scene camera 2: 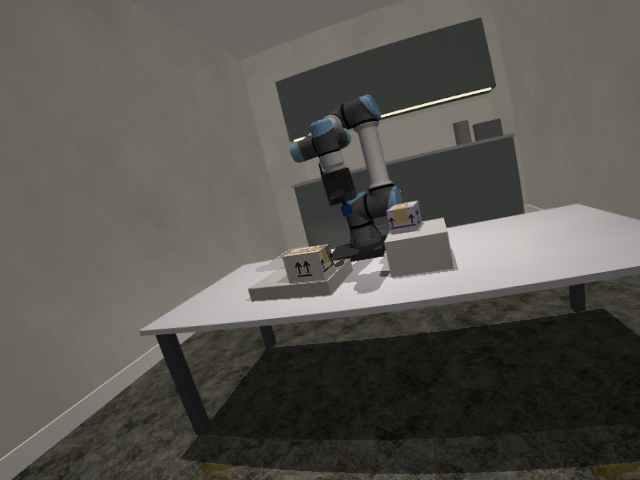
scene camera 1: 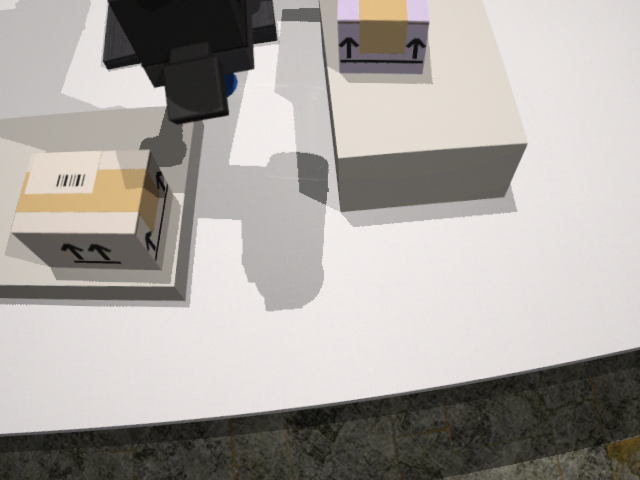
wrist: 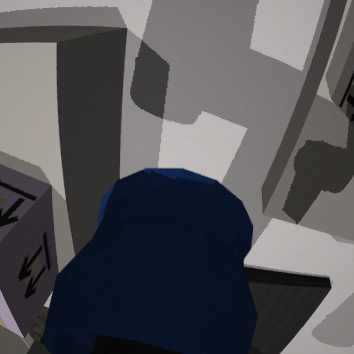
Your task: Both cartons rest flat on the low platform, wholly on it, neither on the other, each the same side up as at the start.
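Places are measured from the arm's base along level axes (x back, y up, z left), in millimetres.
Where they show: end effector, tool point: (scene camera 2: 348,215) (wrist: 172,236); arm's base, origin of the base link: (scene camera 2: 366,242).
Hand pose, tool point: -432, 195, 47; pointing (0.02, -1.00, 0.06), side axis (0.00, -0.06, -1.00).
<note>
Each offset is from my tool point to the top centre of the thing, as dx, dy, dz. Level surfaces: height alone.
A white carton with tan tape {-37, -85, -162} (scene camera 1: 77,206) (scene camera 2: 306,264) rests flat, arrows up, on the low platform {+24, -180, -232} (scene camera 1: 103,292) (scene camera 2: 289,293) (wrist: 325,212), near its right end in scene view 1. A lilac carton with tan tape {+147, -24, +171} (scene camera 1: 382,38) (scene camera 2: 404,218) (wrist: 27,240) sits upright on the taller block {+99, -108, +204} (scene camera 1: 429,118) (scene camera 2: 419,255) (wrist: 90,125); its top is cut off in scene view 1. My blue suction cup (scene camera 1: 231,85) (scene camera 2: 346,210) (wrist: 175,200) hangs in the air between platform and block, touching neither carton and holding nothing. The arm's dark tool body mostly hides it in scene view 1.
The arm's dark base (scene camera 1: 266,23) (scene camera 2: 364,250) (wrist: 285,305) stands behind the platform and block. The taller block rises well above the low platform, with a strip of white table {dy -228} (scene camera 1: 268,248) between them. The table's front edge is beyond both.
</note>
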